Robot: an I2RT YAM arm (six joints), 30 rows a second.
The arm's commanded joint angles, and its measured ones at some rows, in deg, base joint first. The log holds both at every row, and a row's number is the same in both.
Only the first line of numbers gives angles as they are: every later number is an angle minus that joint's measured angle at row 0.
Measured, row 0:
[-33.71, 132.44, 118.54, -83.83, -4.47, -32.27]
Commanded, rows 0 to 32:
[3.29, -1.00, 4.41, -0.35, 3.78, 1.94]
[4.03, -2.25, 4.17, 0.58, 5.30, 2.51]
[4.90, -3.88, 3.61, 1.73, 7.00, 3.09]
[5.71, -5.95, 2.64, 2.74, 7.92, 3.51]
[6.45, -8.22, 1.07, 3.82, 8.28, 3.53]
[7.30, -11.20, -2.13, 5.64, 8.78, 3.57]
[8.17, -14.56, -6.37, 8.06, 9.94, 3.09]
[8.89, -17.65, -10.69, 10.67, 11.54, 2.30]
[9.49, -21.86, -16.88, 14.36, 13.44, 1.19]
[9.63, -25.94, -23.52, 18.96, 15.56, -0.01]
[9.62, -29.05, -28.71, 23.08, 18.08, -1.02]
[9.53, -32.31, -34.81, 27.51, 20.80, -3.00]
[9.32, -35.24, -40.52, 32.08, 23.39, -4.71]
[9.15, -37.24, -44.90, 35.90, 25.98, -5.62]
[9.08, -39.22, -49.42, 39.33, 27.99, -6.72]
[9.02, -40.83, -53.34, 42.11, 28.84, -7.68]
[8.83, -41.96, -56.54, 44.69, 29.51, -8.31]
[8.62, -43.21, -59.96, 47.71, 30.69, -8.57]
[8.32, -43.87, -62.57, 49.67, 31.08, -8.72]
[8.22, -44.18, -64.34, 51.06, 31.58, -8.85]
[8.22, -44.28, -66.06, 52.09, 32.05, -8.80]
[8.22, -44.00, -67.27, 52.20, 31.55, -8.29]
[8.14, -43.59, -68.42, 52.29, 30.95, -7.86]
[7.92, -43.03, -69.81, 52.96, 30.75, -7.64]
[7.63, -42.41, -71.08, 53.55, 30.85, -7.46]
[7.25, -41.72, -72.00, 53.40, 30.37, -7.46]
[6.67, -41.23, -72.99, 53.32, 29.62, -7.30]
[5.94, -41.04, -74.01, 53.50, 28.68, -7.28]
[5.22, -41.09, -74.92, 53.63, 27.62, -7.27]
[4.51, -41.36, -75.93, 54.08, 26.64, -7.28]
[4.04, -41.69, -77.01, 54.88, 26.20, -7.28]
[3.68, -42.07, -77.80, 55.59, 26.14, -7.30]
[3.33, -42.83, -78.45, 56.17, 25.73, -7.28]
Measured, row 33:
[5.55, -43.84, -74.64, 55.69, 28.48, -7.04]
